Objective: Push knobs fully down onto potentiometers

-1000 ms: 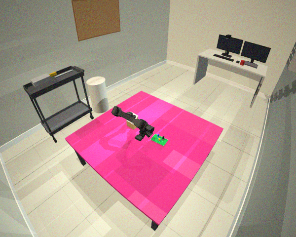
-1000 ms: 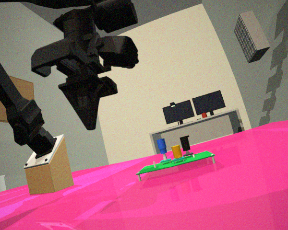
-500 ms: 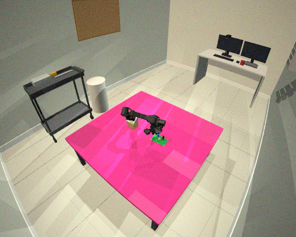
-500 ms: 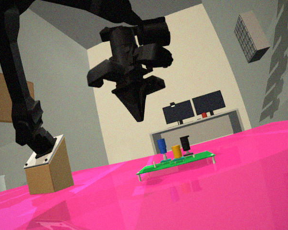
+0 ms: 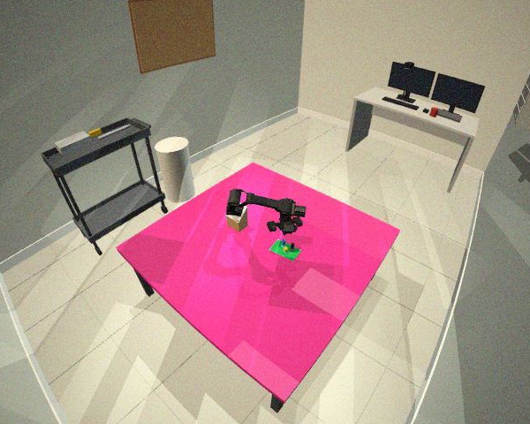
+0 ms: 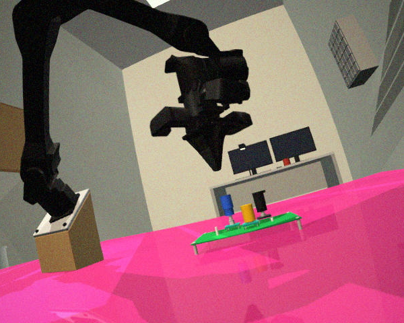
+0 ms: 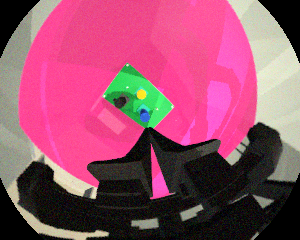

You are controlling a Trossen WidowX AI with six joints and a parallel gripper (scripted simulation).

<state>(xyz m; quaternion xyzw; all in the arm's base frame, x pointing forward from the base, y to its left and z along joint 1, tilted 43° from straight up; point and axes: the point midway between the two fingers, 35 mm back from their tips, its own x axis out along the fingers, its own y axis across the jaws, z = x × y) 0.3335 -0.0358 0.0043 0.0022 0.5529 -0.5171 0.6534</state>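
Right now my gripper tip is 6 cm above the blue knob. The rest, counted from my gripper tip: black knob: 6 cm below, 6 cm ahead, 1 cm to the left.
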